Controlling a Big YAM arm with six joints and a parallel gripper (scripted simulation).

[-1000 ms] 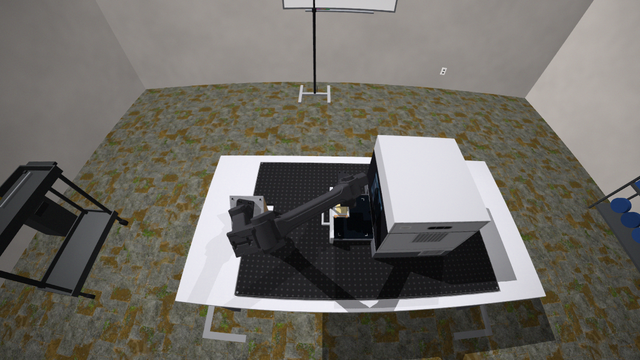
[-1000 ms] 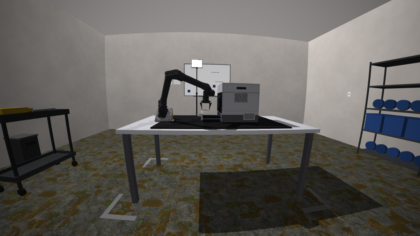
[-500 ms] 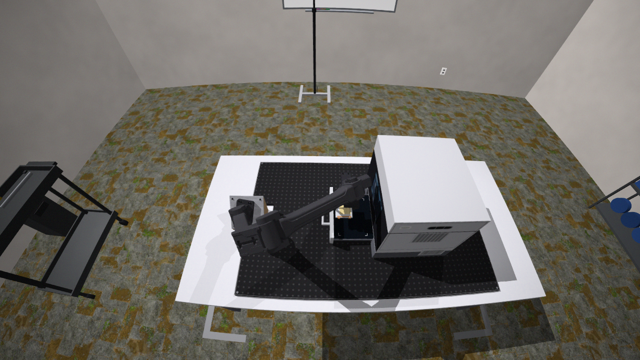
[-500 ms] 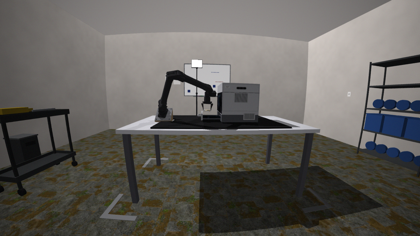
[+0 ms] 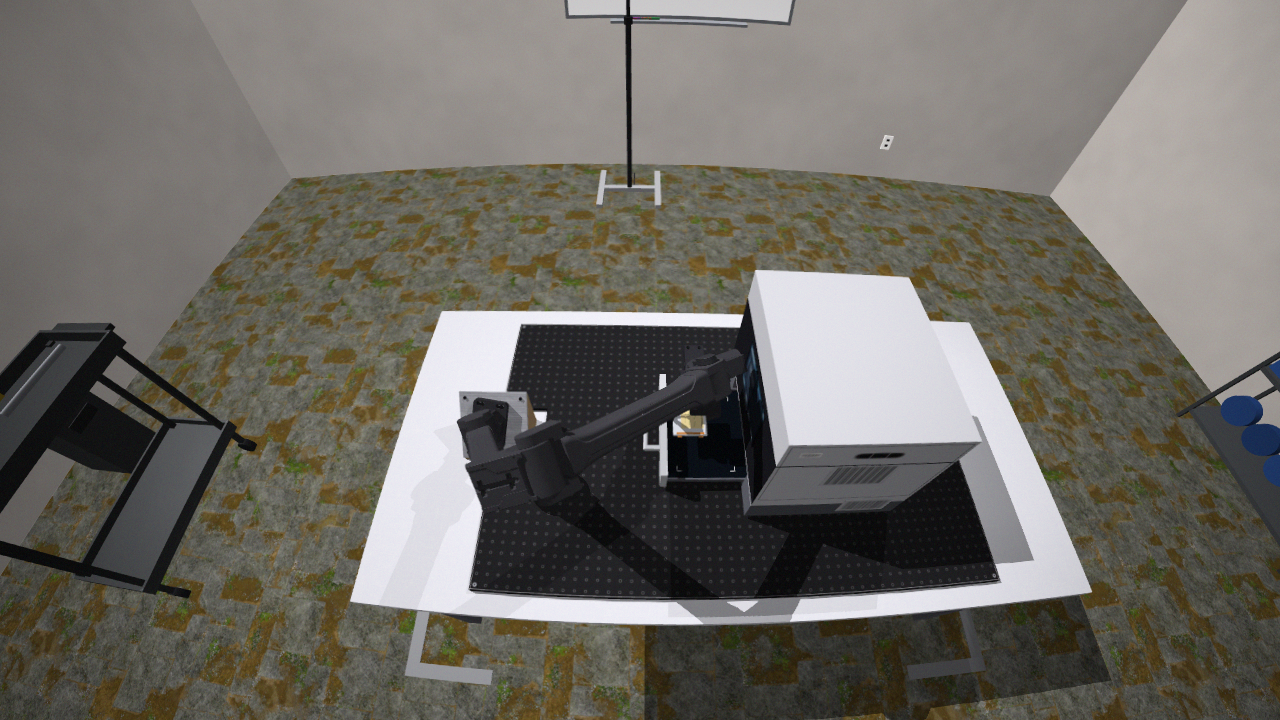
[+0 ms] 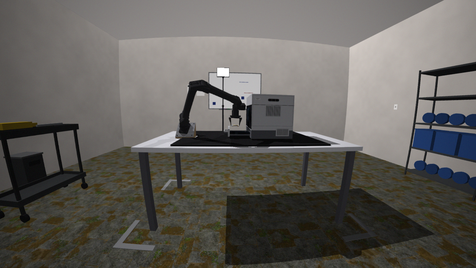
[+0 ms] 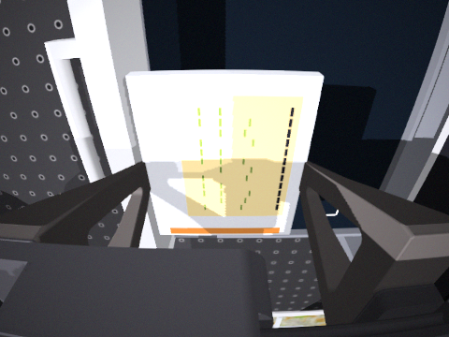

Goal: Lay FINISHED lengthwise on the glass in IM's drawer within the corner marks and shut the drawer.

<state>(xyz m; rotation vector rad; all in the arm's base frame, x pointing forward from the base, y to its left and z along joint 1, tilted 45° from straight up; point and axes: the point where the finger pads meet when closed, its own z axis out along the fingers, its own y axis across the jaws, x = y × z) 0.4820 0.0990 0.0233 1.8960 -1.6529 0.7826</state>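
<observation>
My hand is 50 mm short of the imager drawer and 70 mm above it. Also, from my hand: finished cassette: 10 mm to the right, 10 mm below.
</observation>
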